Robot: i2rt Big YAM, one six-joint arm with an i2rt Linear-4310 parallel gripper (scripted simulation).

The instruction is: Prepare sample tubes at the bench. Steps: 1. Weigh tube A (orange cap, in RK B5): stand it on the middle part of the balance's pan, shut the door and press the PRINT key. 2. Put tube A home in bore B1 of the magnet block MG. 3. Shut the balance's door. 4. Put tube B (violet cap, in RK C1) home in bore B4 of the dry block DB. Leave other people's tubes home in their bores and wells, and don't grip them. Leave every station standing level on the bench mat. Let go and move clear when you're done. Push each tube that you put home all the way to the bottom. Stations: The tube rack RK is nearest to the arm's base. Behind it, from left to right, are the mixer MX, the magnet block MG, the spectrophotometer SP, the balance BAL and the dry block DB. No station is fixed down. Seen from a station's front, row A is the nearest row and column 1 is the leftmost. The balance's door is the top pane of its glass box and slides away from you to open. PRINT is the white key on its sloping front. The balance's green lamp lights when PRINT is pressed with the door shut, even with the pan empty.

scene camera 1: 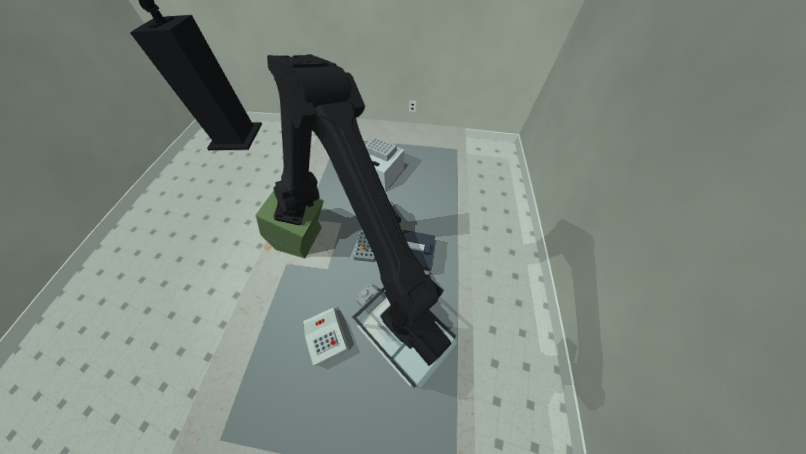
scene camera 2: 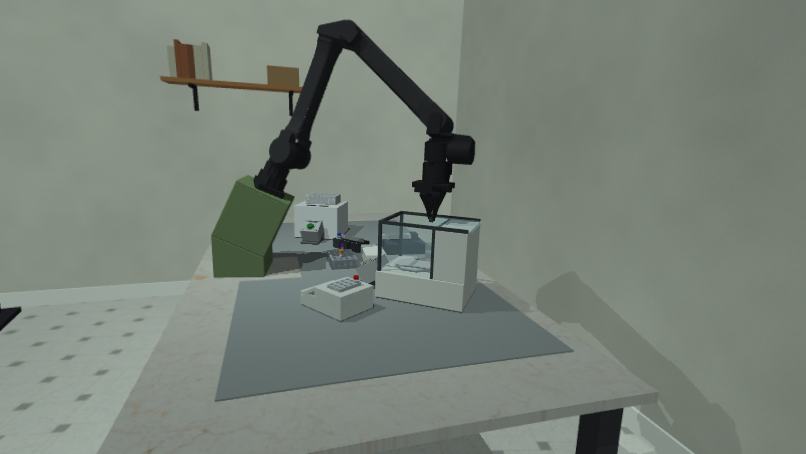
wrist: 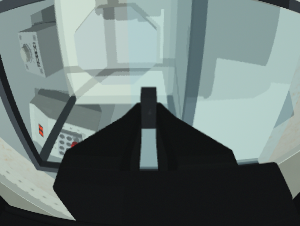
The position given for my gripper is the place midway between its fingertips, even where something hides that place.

In view: my gripper point(scene camera 2: 431, 219), a balance point(scene camera 1: 413, 369), a mixer MX point(scene camera 1: 389, 164) and a dry block DB point(scene camera 2: 332, 298).
The balance shows as well in the wrist view point(wrist: 224, 75). The dry block DB is seen too in scene camera 1 point(scene camera 1: 317, 328). My gripper shows as well in the wrist view point(wrist: 148, 110). The wrist view misses the mixer MX: it is out of frame.
